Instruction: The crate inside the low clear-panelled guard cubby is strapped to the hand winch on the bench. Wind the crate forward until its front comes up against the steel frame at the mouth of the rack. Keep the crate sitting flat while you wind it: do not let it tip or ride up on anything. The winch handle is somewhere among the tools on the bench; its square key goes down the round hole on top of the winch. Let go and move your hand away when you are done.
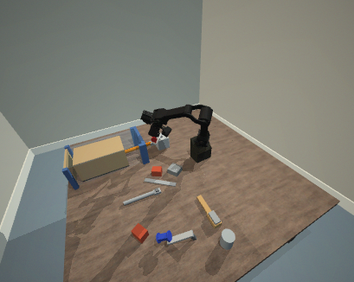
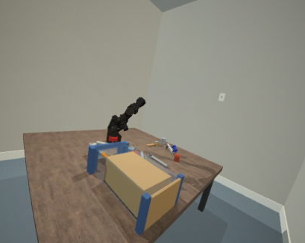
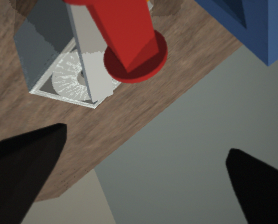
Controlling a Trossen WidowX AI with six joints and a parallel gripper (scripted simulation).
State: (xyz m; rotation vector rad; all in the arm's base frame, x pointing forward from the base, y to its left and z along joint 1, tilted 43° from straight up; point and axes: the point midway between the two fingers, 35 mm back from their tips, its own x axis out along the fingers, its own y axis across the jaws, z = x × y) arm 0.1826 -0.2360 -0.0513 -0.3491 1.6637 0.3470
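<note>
Now: gripper tip 9 cm above the red-gripped winch handle. The rest, counted from my gripper tip: blue frame: 11 cm ahead, 10 cm below, 7 cm to the right; then red handle knob: 7 cm below, 3 cm ahead, 2 cm to the left; then grey winch: 18 cm below, 7 cm behind, 5 cm to the right.
</note>
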